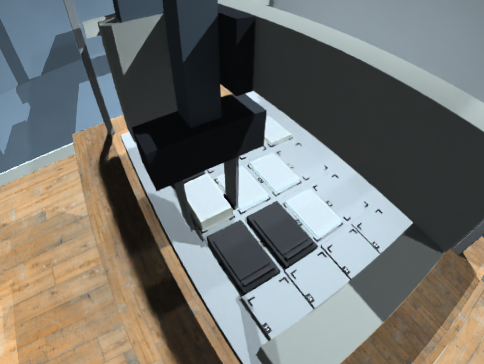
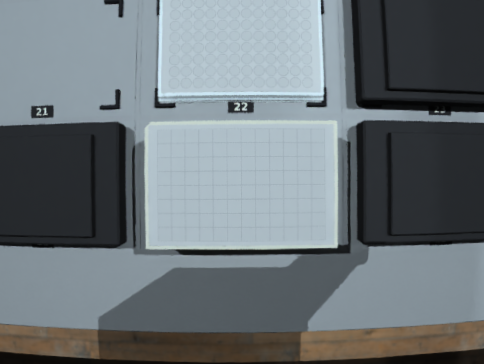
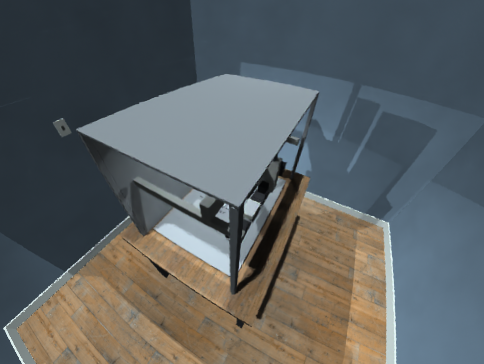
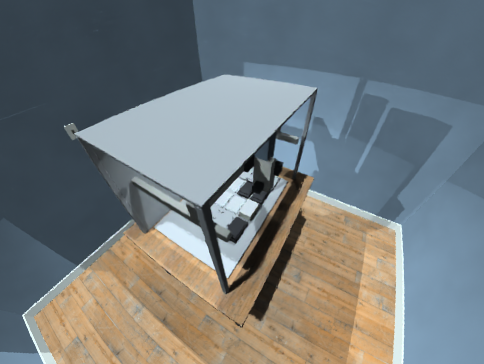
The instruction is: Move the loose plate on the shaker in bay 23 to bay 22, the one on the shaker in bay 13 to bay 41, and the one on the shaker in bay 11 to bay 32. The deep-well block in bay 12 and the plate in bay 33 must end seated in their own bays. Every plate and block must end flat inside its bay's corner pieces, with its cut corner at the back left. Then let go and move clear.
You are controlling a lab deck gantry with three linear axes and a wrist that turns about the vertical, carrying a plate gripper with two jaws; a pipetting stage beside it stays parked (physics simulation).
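Seen in the pictures: gripper, fingertip midpoint: point(image 1: 210, 212); robot's base, link origin: point(image 4: 236, 240).
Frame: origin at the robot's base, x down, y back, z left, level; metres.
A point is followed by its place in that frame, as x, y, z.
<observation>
My gripper point(image 1: 213, 217) @[-0.160, -0.358, 0.000] is open and empty, with one jaw on each side over the deep-well block point(image 1: 206, 201) @[-0.042, -0.246, 0.039] point(image 2: 241, 185) @[-0.042, -0.228, 0.043]. The block sits flat in bay 12, cut corner at the back left. One plate point(image 1: 251, 192) @[-0.014, -0.260, 0.159] point(image 2: 240, 50) @[-0.014, -0.228, 0.143] lies flat in bay 22, another plate point(image 1: 275, 172) @[-0.014, -0.236, 0.255] in bay 32, and a third plate point(image 1: 313, 214) @[-0.014, -0.400, 0.248] in bay 33. A plate point(image 1: 277, 132) @[-0.014, -0.095, 0.372], partly hidden by the gripper body, lies around bay 41. The dark shakers in bay 13 point(image 1: 242, 255) @[-0.024, -0.402, 0.041] point(image 2: 430, 185) @[-0.024, -0.367, 0.041] and bay 23 point(image 1: 281, 232) @[-0.024, -0.401, 0.146] point(image 2: 435, 50) @[-0.024, -0.375, 0.143] carry no plate. The shaker in bay 11 point(image 2: 45, 185) @[-0.024, -0.084, 0.043] is bare too.
The white deck point(image 1: 187, 250) @[0.000, -0.317, -0.052] point(image 2: 425, 295) @[0.000, -0.380, -0.050] bears black corner pieces and bay numbers. A pale beam point(image 1: 320, 320) @[-0.400, -0.613, -0.053] crosses its near right end. A tall dark panel point(image 1: 360, 115) stands along the right side. A slim post point(image 1: 92, 75) @[-0.223, 0.247, -0.101] stands at the left.
</observation>
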